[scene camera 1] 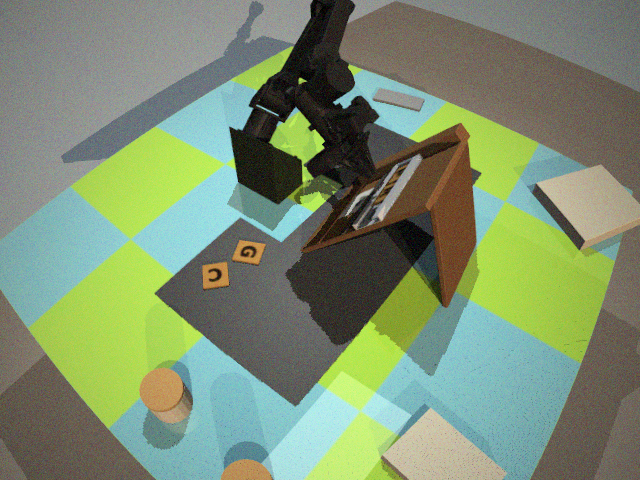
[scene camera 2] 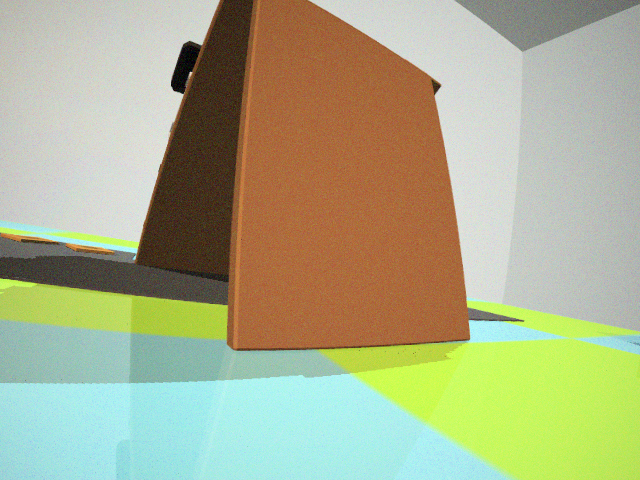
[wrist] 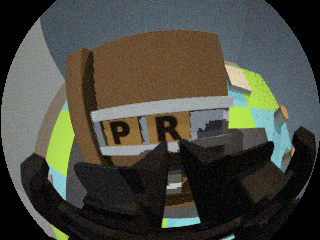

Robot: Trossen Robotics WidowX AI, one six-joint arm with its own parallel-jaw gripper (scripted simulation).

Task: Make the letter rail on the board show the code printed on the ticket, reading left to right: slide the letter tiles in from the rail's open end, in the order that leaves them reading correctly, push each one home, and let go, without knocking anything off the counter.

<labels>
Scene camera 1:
my gripper
slanted brown board
dark mat
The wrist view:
my gripper
slanted brown board
</labels>
